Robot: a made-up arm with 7 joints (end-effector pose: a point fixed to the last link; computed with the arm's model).
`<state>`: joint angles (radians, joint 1 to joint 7).
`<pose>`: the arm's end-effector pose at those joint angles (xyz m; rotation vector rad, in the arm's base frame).
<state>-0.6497 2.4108 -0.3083 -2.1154 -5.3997 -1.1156 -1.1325</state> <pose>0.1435 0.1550 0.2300 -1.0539 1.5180 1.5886</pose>
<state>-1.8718 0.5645 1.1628 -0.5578 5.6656 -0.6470 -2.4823</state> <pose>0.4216 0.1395 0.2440 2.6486 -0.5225 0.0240</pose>
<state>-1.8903 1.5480 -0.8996 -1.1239 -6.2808 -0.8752 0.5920</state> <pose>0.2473 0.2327 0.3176 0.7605 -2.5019 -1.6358</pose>
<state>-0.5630 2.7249 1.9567 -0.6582 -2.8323 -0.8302 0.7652</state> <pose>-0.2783 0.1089 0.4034 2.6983 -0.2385 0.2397</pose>
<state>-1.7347 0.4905 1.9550 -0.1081 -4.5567 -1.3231 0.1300</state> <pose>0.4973 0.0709 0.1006 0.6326 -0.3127 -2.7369</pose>
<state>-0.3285 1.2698 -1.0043 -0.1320 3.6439 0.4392 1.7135</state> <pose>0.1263 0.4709 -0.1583 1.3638 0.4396 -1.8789</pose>
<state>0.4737 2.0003 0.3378 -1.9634 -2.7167 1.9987 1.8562</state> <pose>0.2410 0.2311 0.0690 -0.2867 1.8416 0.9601</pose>
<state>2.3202 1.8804 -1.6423 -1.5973 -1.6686 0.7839 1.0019</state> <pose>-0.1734 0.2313 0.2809 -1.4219 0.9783 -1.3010</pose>
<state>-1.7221 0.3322 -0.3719 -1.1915 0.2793 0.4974 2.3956</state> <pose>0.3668 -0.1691 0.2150 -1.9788 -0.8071 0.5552</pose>
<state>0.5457 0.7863 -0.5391 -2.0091 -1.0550 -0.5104 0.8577</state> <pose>0.0314 0.1070 -0.3132 -0.4987 -1.2677 -1.2300</pose>
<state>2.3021 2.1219 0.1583 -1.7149 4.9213 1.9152 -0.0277</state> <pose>-0.0870 0.3508 -0.1305 -1.8765 -0.3772 2.4041</pose>
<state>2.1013 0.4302 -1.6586 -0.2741 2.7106 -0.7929 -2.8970</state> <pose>-0.4391 -0.1131 0.2401 -1.2239 1.7329 -1.3803</pose>
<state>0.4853 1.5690 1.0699 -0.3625 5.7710 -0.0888 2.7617</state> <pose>-0.0132 0.5077 0.0663 0.1200 -2.2311 1.6739</pose>
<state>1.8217 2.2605 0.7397 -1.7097 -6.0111 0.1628 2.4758</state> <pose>0.2015 0.2951 -0.1437 -0.0463 -0.4408 0.7815</pose>
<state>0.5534 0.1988 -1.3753 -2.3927 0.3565 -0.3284 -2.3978</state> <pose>-0.0414 -0.1523 -0.2026 0.8958 -2.2493 -1.0615</pose>
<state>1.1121 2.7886 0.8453 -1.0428 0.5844 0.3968 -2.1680</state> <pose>0.4389 0.1296 0.1206 -1.5233 -1.0529 1.9109</pose>
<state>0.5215 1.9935 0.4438 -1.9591 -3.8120 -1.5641 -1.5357</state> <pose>0.2427 0.2270 0.0799 1.4791 -2.0894 0.1649</pose>
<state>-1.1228 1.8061 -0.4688 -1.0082 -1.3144 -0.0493 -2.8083</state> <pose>0.1989 0.3631 0.2360 -0.3124 -2.2357 0.5510</pose>
